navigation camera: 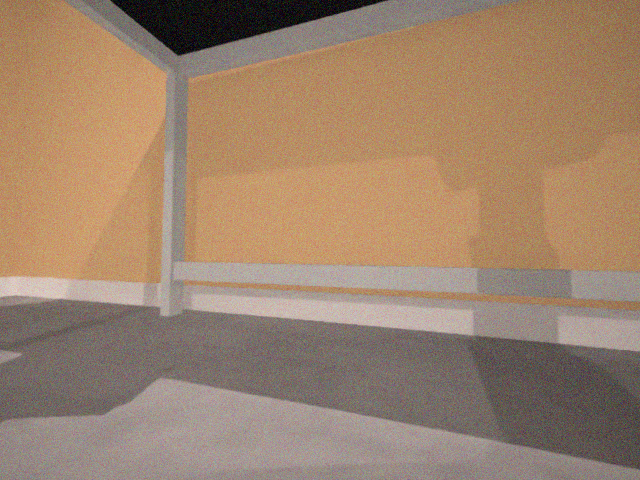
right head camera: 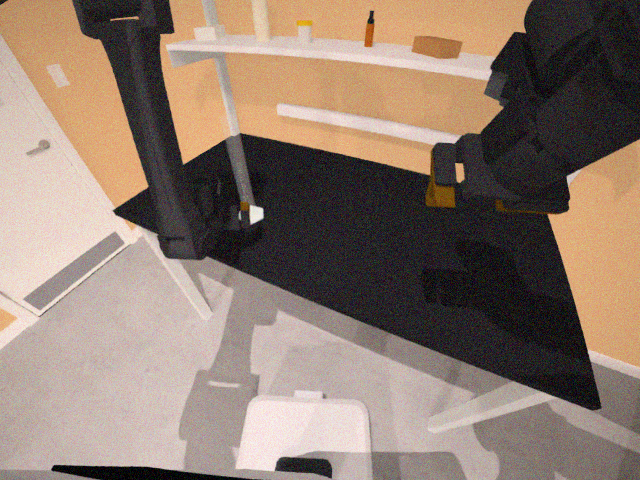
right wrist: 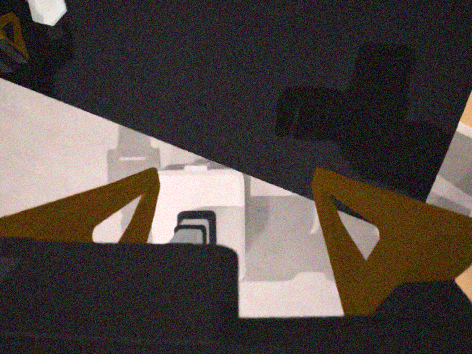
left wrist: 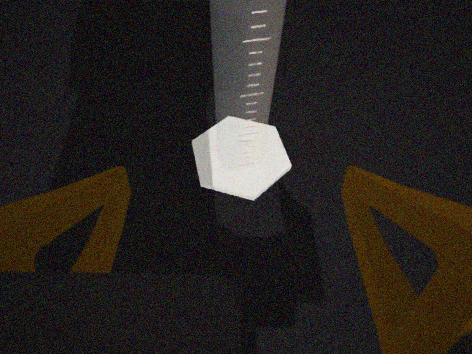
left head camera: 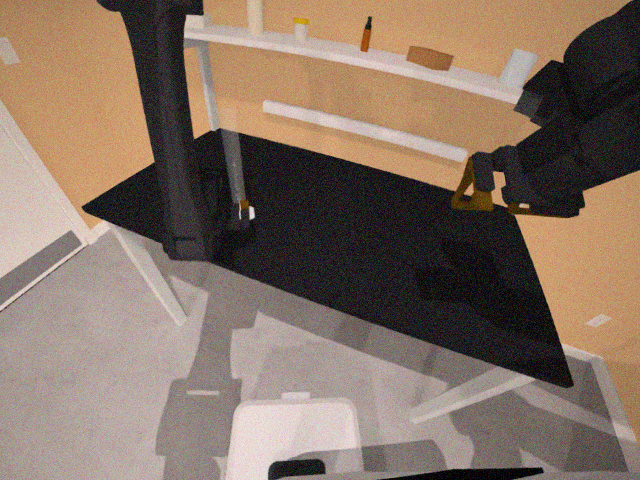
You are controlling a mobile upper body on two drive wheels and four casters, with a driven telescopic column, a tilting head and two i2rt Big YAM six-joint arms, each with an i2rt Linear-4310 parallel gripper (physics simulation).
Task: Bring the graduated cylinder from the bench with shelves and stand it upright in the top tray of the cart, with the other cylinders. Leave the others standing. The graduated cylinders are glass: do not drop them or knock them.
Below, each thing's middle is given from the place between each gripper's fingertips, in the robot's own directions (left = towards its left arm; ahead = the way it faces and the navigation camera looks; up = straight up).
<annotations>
Now: the brown box [right head camera: 441,48] 570 mm to the right of my left hand, 360 mm above it and 310 mm ahead of it.
Now: the brown box 600 mm ahead of my right hand, 120 mm to the right of it and 110 mm above it.
</annotations>
